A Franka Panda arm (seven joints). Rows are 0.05 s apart.
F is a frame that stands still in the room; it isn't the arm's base.
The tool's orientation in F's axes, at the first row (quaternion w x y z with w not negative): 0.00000 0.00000 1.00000 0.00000
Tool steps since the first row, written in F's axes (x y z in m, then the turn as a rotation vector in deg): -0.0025 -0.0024 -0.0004 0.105 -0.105 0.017; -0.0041 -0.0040 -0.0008 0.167 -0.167 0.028; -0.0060 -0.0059 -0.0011 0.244 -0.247 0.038; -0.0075 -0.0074 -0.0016 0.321 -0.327 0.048; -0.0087 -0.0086 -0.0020 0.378 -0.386 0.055; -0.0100 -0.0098 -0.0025 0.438 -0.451 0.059; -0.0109 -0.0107 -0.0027 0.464 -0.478 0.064
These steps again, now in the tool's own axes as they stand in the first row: 0.0025 -0.0024 0.0004 -0.105 -0.105 -0.017; 0.0041 -0.0040 0.0008 -0.167 -0.167 -0.028; 0.0060 -0.0059 0.0011 -0.244 -0.247 -0.038; 0.0075 -0.0074 0.0016 -0.321 -0.327 -0.048; 0.0087 -0.0086 0.0020 -0.378 -0.386 -0.055; 0.0100 -0.0098 0.0025 -0.438 -0.451 -0.059; 0.0109 -0.0107 0.0027 -0.464 -0.478 -0.064
